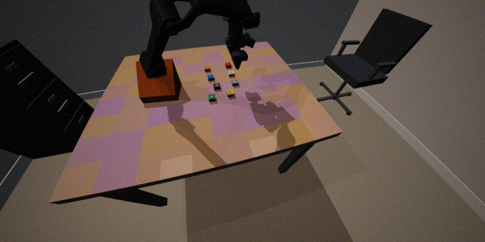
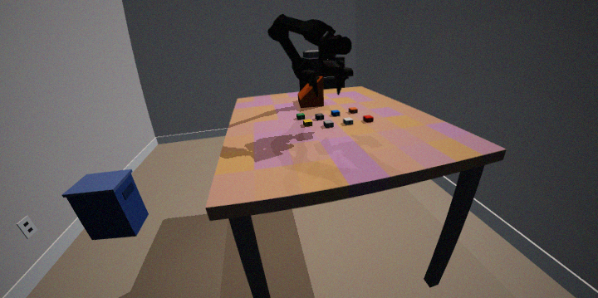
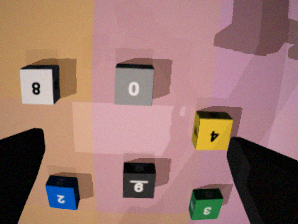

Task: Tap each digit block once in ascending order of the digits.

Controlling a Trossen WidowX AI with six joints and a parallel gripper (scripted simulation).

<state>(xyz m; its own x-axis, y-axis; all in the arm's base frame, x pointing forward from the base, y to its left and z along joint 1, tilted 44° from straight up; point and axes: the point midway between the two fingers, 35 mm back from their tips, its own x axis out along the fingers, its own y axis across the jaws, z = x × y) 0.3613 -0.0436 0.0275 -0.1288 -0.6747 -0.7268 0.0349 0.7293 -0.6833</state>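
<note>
Now: gripper tip 120 mm above the grey block. From my gripper tip the other things lie so: white block (90 mm to the left, 120 mm below); yellow block (50 mm behind, 70 mm to the right, 120 mm below); dark block (100 mm behind, 120 mm below).
</note>
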